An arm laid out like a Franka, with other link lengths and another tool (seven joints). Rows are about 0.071 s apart.
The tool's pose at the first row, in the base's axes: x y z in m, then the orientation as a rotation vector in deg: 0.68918 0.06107 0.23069 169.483 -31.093 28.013
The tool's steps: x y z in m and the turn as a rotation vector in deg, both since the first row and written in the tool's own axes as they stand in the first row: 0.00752 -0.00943 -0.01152 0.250 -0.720 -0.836; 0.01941 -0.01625 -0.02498 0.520 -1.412 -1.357; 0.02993 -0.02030 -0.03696 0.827 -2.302 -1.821; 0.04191 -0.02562 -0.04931 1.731 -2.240 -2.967; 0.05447 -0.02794 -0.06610 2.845 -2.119 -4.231; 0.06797 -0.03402 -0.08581 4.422 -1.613 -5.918
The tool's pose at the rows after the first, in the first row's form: 0.69585 0.06909 0.24370 170.110 -29.884 26.988; 0.70487 0.07353 0.26007 170.697 -29.140 26.038; 0.71212 0.07562 0.27469 171.381 -28.493 24.813; 0.72101 0.07847 0.29009 172.326 -26.652 25.153; 0.72803 0.07899 0.30998 173.437 -24.582 25.651; 0.73638 0.08313 0.33280 174.829 -21.737 26.862
